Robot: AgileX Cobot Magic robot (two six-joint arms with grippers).
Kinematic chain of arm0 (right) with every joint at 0, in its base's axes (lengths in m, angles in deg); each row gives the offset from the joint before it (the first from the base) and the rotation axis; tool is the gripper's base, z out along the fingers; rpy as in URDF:
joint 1: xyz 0 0 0.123 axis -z
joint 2: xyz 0 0 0 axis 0.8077 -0.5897 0
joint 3: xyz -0.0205 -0.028 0.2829 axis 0.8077 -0.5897 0
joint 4: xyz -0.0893 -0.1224 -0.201 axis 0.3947 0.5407 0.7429
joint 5: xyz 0 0 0 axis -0.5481 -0.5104 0.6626
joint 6: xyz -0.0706 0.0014 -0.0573 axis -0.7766 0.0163 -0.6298
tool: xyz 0 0 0 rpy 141.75 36.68 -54.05
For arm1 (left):
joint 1: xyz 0 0 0.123 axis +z
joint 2: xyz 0 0 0 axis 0.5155 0.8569 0
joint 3: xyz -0.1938 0.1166 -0.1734 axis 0.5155 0.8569 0
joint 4: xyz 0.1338 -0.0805 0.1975 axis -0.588 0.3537 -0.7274
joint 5: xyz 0 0 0 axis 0.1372 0.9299 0.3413
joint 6: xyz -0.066 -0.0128 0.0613 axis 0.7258 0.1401 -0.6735
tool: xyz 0 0 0 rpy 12.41 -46.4 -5.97
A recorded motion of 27 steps. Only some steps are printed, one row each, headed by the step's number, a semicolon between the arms.
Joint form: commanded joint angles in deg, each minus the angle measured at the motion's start. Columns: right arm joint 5, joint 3, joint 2, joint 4, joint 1, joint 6; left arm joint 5, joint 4, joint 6, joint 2, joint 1, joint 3.
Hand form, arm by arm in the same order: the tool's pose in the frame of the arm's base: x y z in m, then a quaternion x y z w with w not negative. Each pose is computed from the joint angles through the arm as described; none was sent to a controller.
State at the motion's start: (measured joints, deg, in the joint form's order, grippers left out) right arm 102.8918 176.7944 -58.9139 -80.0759 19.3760 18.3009; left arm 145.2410 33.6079 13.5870 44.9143 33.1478 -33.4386
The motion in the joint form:
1: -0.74 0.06 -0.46 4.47 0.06 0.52; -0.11 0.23 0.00 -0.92 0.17 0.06
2: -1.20 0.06 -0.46 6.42 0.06 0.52; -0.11 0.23 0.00 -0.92 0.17 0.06
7: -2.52 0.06 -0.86 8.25 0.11 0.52; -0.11 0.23 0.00 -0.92 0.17 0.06
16: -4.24 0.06 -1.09 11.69 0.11 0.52; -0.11 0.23 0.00 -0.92 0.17 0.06
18: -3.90 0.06 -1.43 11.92 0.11 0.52; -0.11 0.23 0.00 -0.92 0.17 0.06
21: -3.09 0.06 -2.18 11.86 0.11 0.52; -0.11 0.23 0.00 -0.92 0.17 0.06
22: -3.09 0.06 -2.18 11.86 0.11 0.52; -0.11 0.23 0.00 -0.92 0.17 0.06
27: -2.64 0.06 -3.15 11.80 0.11 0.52; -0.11 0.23 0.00 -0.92 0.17 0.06
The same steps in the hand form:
1: 0.4132 0.2727 0.1673 -0.31225 0.94151 -0.01418 0.12589; -0.0111 -0.0061 0.2816 0.00281 0.84543 -0.01337 0.53391
2: 0.4154 0.2709 0.1678 -0.31793 0.93815 -0.02806 0.13422; -0.0111 -0.0061 0.2816 0.00281 0.84543 -0.01337 0.53391
7: 0.4190 0.2700 0.1652 -0.32357 0.93405 -0.03951 0.14588; -0.0111 -0.0061 0.2816 0.00281 0.84543 -0.01337 0.53391
16: 0.4239 0.2682 0.1648 -0.33475 0.92559 -0.06150 0.16567; -0.0111 -0.0061 0.2816 0.00281 0.84543 -0.01337 0.53391
18: 0.4239 0.2677 0.1618 -0.33567 0.92591 -0.06498 0.16060; -0.0111 -0.0061 0.2816 0.00281 0.84543 -0.01337 0.53391
21: 0.4233 0.2672 0.1549 -0.33595 0.92771 -0.06851 0.14767; -0.0111 -0.0061 0.2816 0.00281 0.84543 -0.01337 0.53391
22: 0.4233 0.2672 0.1549 -0.33595 0.92771 -0.06851 0.14767; -0.0111 -0.0061 0.2816 0.00281 0.84543 -0.01337 0.53391
27: 0.4231 0.2671 0.1462 -0.33666 0.92904 -0.07146 0.13580; -0.0111 -0.0061 0.2816 0.00281 0.84543 -0.01337 0.53391

